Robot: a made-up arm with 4 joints.
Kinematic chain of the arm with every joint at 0, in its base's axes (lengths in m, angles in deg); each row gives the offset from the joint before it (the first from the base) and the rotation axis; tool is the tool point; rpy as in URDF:
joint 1: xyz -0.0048 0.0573 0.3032 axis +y
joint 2: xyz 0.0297 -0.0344 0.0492 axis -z
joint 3: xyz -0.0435 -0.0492 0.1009 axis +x
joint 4: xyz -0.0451 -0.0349 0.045 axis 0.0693 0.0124 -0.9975
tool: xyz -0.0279 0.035 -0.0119 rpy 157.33 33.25 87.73
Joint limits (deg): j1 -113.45..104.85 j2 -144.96..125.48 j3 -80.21..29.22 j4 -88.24..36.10
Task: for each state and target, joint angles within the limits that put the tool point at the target. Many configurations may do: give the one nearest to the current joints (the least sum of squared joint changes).
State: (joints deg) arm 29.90 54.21 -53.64 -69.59
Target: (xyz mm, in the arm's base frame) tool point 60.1 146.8 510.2
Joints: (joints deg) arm 26.62 86.62 -53.67 -78.97
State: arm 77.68 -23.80 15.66 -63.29
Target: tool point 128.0 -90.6 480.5
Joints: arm 54.40 -15.58 -33.72 -88.24
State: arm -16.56 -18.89 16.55 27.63
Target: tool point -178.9 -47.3 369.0
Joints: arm -56.85 -26.53 -13.07 31.87
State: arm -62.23 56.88 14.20 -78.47
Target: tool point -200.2 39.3 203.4
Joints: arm -77.89 47.18 11.01 -81.70
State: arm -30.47 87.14 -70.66 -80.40
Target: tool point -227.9 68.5 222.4
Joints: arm -83.85 44.30 -49.93 -78.35
